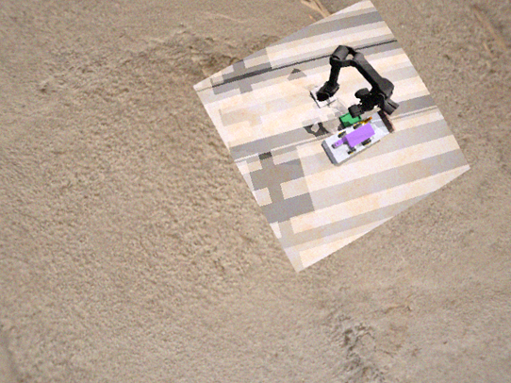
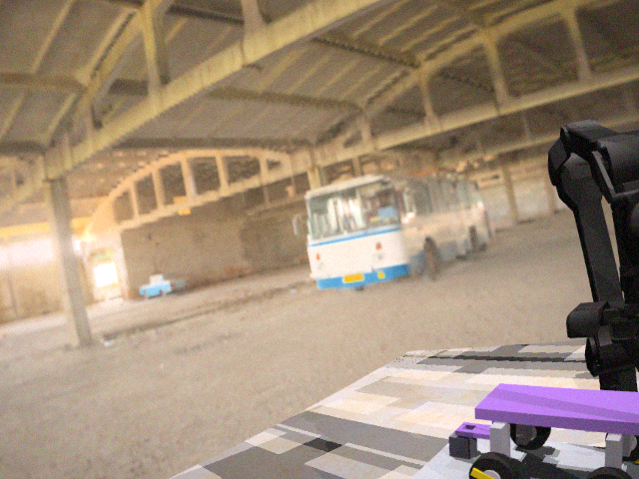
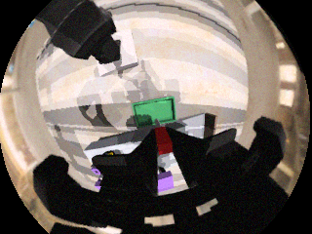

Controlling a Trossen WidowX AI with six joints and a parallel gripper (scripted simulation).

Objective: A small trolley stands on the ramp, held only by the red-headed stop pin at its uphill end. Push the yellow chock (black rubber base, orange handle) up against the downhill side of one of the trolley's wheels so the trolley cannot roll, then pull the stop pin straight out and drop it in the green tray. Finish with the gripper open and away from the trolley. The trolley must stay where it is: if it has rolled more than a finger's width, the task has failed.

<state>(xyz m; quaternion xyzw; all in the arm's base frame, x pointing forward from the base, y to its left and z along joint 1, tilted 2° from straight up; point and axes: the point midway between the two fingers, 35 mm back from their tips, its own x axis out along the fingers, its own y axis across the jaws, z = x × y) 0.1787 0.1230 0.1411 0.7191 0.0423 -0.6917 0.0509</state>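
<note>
My gripper tip is now 6 cm short of the yellow chock, 3 cm to the right of it and 4 cm above it. From my gripper tip the other things lie so: purple-decked trolley 13 cm ahead, 6 cm to the right, 1 cm below; grey ramp 13 cm ahead, 6 cm to the right, 7 cm below; red-headed stop pin right at my gripper tip.
</note>
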